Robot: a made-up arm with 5 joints.
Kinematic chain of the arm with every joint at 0, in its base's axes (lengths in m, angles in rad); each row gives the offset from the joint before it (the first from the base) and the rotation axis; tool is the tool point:
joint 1: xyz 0 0 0.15 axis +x
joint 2: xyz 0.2 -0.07 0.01 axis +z
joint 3: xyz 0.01 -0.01 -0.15 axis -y
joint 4: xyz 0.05 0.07 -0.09 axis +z
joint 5: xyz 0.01 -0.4 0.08 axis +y
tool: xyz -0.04 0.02 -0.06
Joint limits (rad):
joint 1: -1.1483..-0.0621
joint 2: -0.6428..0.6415
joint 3: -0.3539..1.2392
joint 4: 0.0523..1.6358
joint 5: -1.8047..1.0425
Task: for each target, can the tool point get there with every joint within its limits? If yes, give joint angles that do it. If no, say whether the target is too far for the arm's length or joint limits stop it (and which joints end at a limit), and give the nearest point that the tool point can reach.
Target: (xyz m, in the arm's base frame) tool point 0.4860 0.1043 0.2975
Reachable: yes | joints -0.7864 0.3697 1.0257 1.0920 -1.2529
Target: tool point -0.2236 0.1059 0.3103
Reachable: no: joint limits stop it (at a limit: joint 1, joint 2, joint 3, joint 5) | nearest point 0.0809 -0.1147 0.4885 | short by 0.416 m
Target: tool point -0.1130 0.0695 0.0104
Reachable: no: joint limits stop it (at a limit: joint 1, joint 2, joint 3, joint 4) | nearest point 0.0144 -0.3440 0.0005 | short by 0.433 m
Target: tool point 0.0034 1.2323 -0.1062
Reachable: no: too far | nearest point 0.2481 0.2967 0.0988 | short by 0.989 m
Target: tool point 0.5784 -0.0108 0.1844
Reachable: yes | joints -0.7666 0.5283 0.6595 0.9156 -0.6928
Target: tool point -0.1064 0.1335 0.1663
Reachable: no: joint limits stop it (at a limit: joint 2, joint 3, joint 4, joint 5) | nearest point 0.2481 0.2989 0.1865 | short by 0.392 m
